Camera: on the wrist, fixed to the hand. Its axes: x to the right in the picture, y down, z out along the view.
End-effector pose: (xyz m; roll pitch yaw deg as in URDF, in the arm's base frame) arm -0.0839 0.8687 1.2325 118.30 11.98 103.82
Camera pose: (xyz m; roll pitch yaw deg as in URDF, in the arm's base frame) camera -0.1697 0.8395 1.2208 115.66 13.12 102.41
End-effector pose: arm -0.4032 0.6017 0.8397 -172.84 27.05 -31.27
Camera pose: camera -0.3531 0.6236 0.9129 -174.87 28.74 -30.61
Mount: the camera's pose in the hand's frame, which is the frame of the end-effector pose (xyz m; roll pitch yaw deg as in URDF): -0.0053 -0.0543 -0.0733 -2.33 -1.75 -0.36
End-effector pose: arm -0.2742 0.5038 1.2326 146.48 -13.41 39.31
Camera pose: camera -0.3381 0.5623 1.2616 144.29 -11.75 38.63
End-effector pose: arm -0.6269 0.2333 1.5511 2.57 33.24 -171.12
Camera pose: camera -0.5894 0.2907 1.4907 -0.04 31.51 -171.63
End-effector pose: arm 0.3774 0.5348 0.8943 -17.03 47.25 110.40
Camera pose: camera 0.4613 0.5197 0.8614 -19.19 45.47 110.64
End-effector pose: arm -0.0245 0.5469 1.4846 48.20 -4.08 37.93
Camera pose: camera -0.0350 0.5621 1.3951 45.99 -4.98 36.38
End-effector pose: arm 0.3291 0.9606 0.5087 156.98 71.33 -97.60
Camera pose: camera 0.4015 0.9085 0.5285 153.49 73.08 -98.81
